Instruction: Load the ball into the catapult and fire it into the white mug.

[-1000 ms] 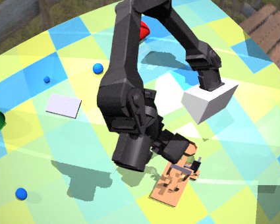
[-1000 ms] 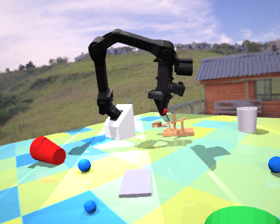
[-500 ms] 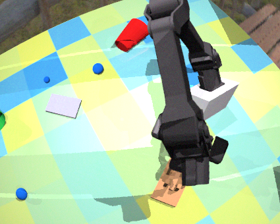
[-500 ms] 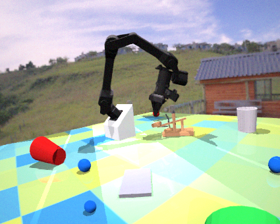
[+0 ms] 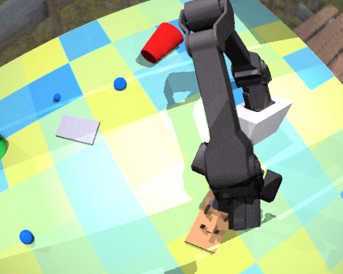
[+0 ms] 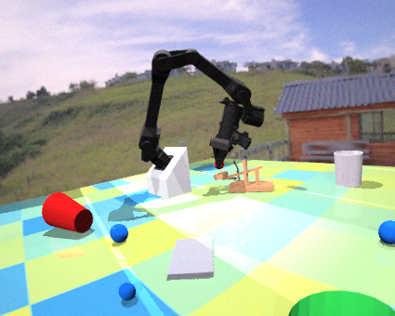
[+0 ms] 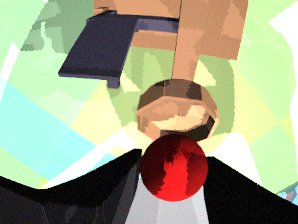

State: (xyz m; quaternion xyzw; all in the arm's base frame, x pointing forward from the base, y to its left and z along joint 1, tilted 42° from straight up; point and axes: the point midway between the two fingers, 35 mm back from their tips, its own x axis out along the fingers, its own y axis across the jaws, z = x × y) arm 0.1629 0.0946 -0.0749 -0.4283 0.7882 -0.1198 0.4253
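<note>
Now: gripper tip 50 mm short of the wooden catapult, 40 mm to the right of it and 30 mm above it. Also, from my gripper tip: red ball (10 mm above); then catapult frame (70 mm ahead, 50 mm to the left); then mug (350 mm ahead, 240 mm to the left, 50 mm below).
</note>
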